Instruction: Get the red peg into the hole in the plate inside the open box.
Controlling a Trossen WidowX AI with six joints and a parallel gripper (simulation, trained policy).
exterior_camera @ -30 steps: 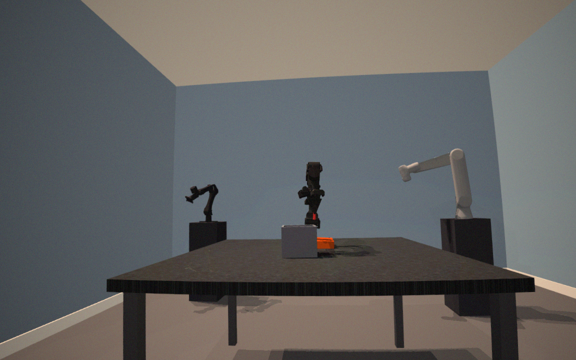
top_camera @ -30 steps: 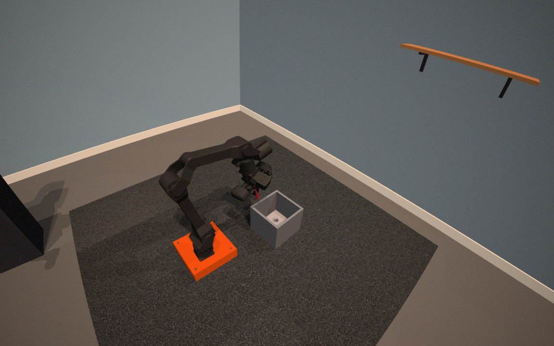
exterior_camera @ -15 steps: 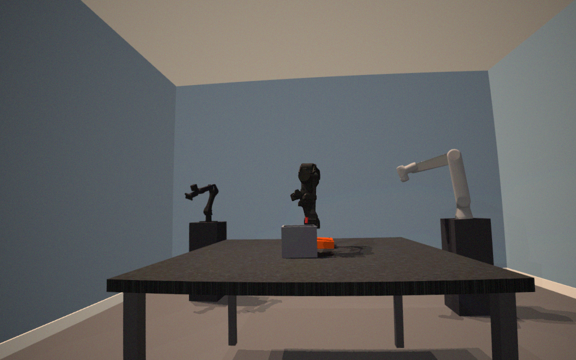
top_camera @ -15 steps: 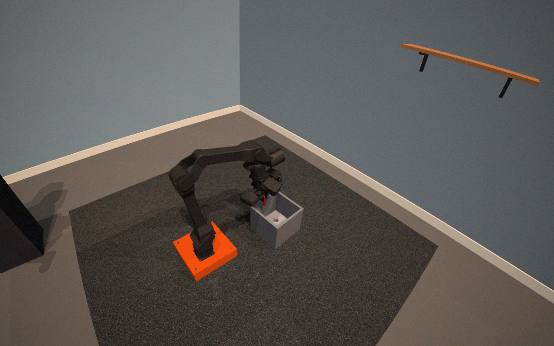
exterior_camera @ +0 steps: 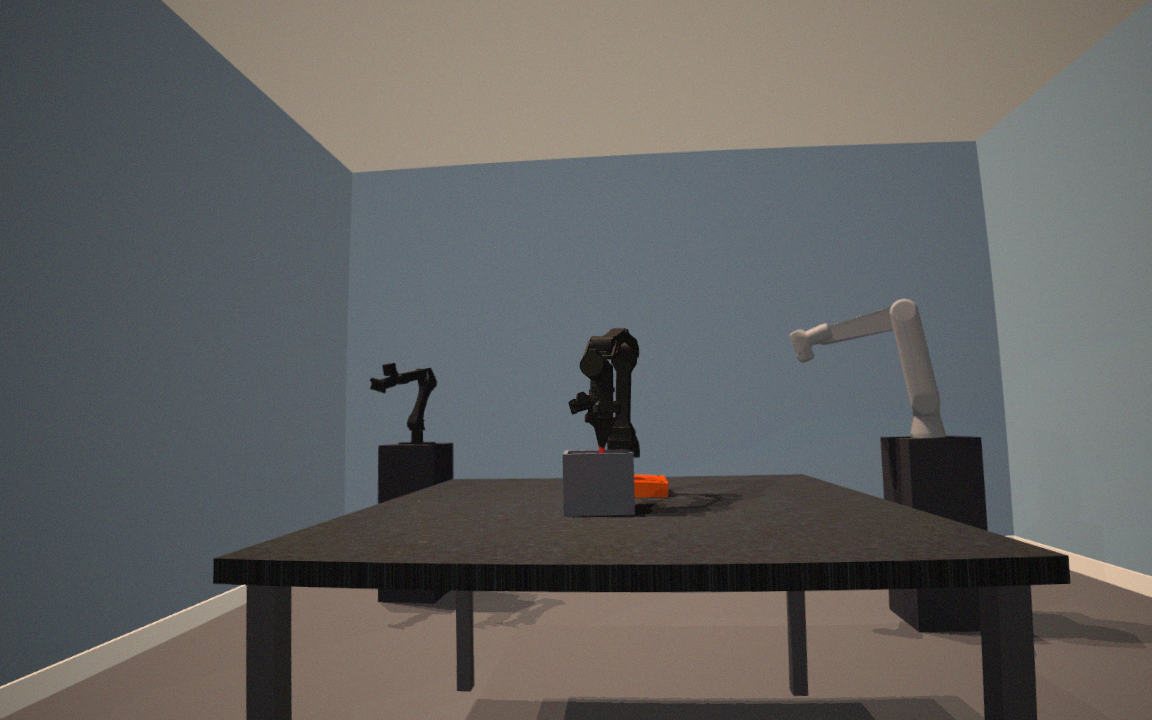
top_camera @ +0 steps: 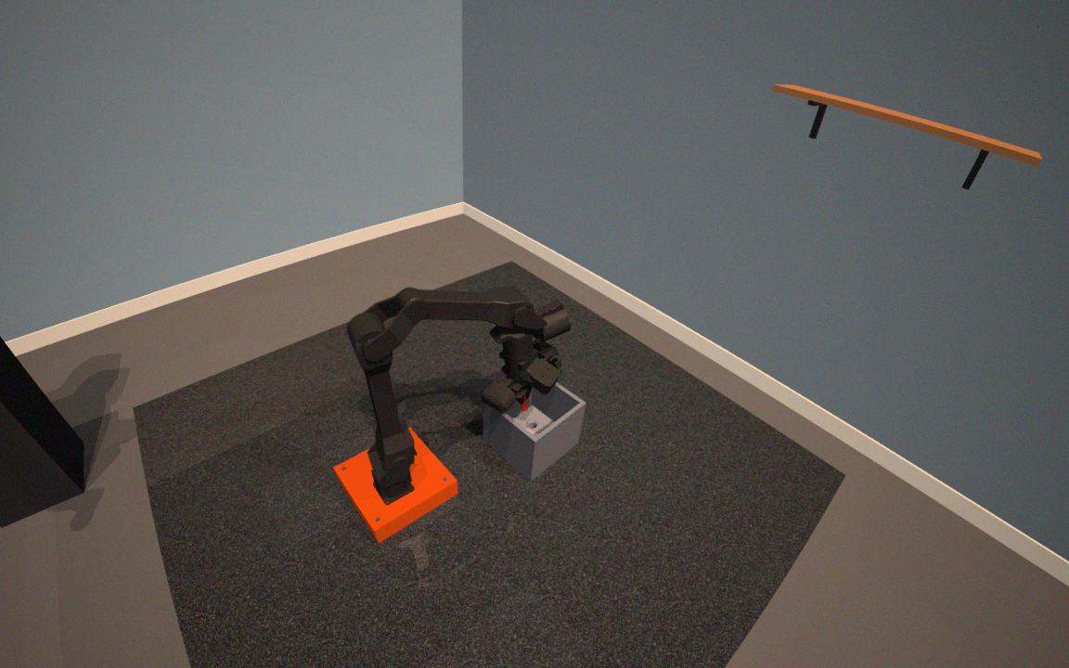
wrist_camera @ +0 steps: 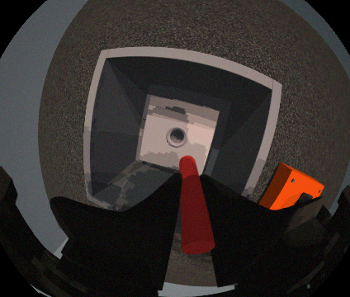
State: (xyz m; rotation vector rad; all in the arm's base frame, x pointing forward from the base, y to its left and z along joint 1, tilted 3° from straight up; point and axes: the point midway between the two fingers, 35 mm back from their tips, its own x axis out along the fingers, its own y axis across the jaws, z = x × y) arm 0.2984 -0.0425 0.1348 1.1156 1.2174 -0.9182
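The red peg is 10 mm above my gripper tip. The rest, counted from my gripper tip: pale plate (20 mm ahead, 10 mm to the right, 100 mm below).
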